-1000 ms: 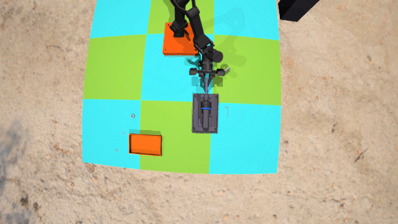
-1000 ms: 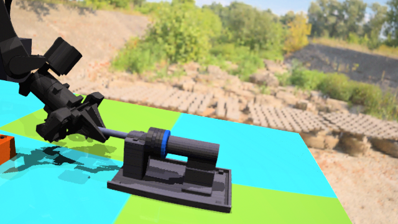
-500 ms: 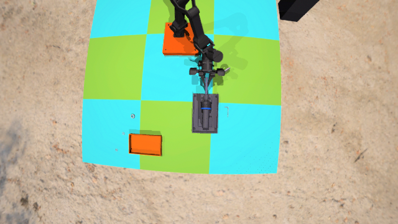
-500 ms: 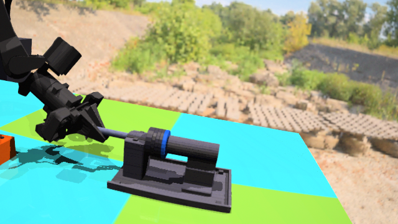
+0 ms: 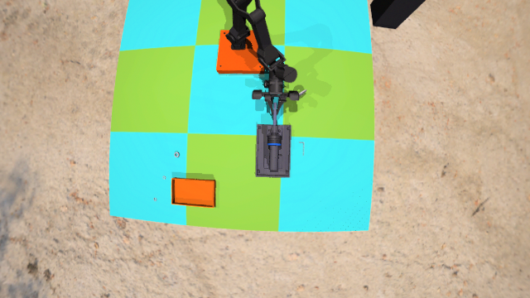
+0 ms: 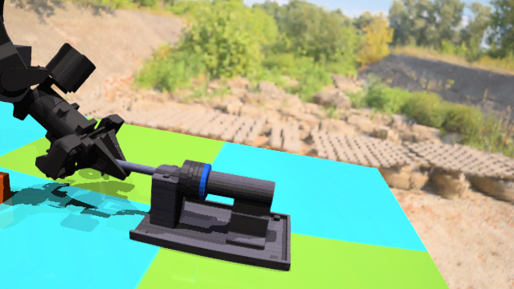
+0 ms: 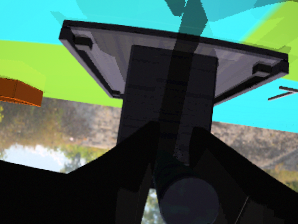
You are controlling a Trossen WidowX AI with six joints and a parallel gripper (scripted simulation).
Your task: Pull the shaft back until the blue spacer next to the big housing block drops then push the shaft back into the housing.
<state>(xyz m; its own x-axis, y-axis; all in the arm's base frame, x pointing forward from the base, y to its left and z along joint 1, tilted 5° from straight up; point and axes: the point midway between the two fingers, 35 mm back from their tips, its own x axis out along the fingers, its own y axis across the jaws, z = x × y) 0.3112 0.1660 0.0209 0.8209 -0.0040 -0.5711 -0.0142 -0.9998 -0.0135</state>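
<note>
The shaft lies 60 mm ahead of my gripper tip and 20 mm above it. Round my gripper tip: blue spacer: 120 mm ahead, 20 mm above; black spacer: 110 mm ahead, 20 mm above; nut: 440 mm to the right, 170 mm ahead, 60 mm below.
</note>
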